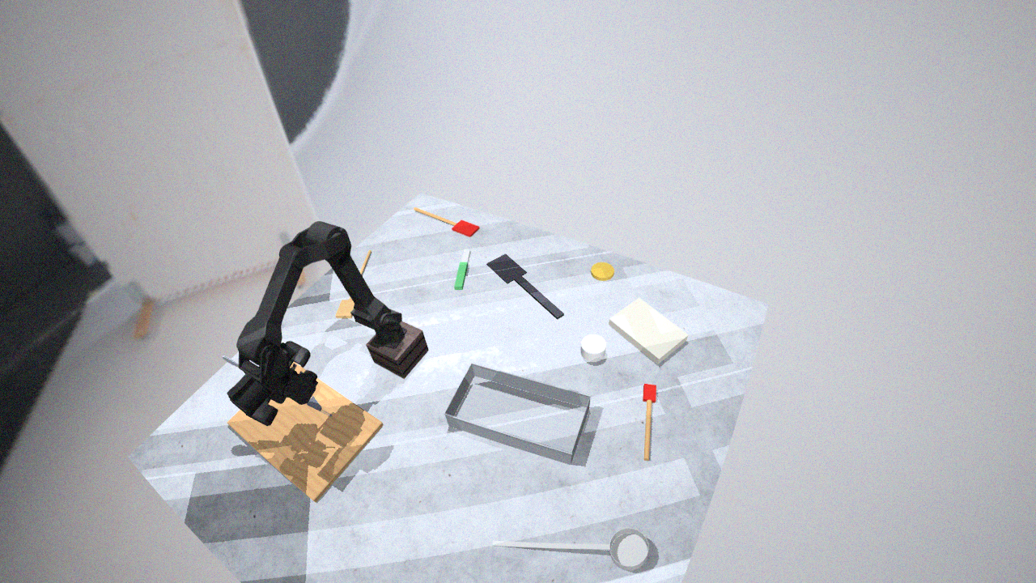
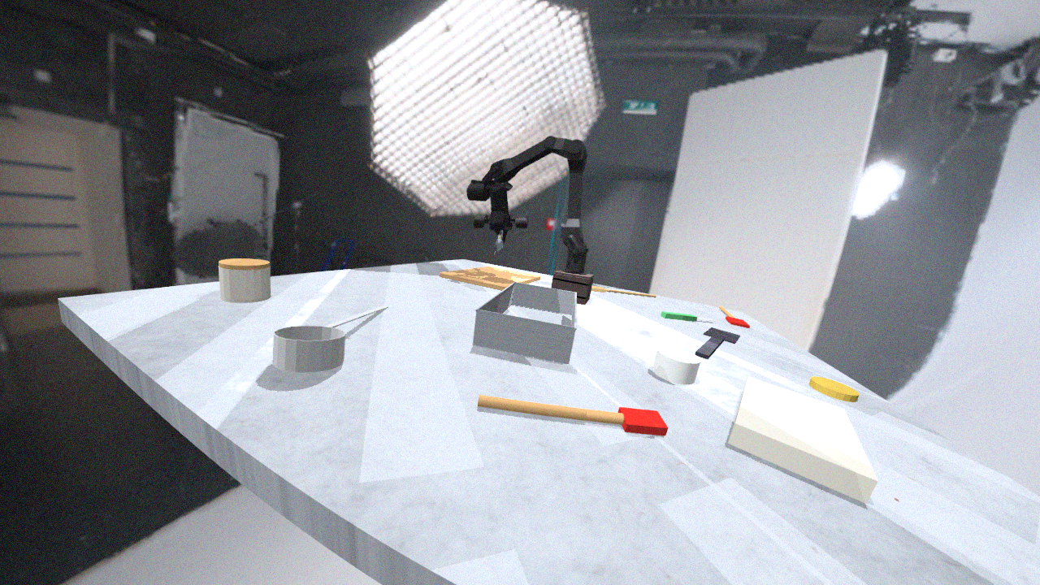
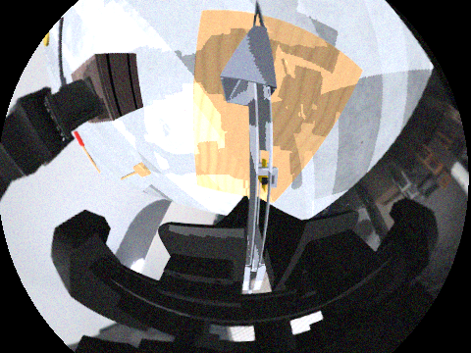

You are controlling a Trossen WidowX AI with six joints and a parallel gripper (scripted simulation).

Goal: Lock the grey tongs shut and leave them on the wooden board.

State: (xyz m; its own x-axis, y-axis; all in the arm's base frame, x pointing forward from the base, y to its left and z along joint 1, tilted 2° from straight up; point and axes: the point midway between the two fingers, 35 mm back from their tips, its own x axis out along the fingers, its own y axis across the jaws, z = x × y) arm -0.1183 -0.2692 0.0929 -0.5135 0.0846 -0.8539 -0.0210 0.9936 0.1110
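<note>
Right now my gripper tip is 130 mm above the wooden board, 10 mm to the left of it and 10 mm short of it. The rest, counted from my gripper tip: roasting tin: 510 mm ahead, 190 mm to the left, 110 mm below; white cylinder: 630 mm ahead, 440 mm to the left, 120 mm below; black spatula: 630 mm to the left, 360 mm ahead, 130 mm below.
</note>
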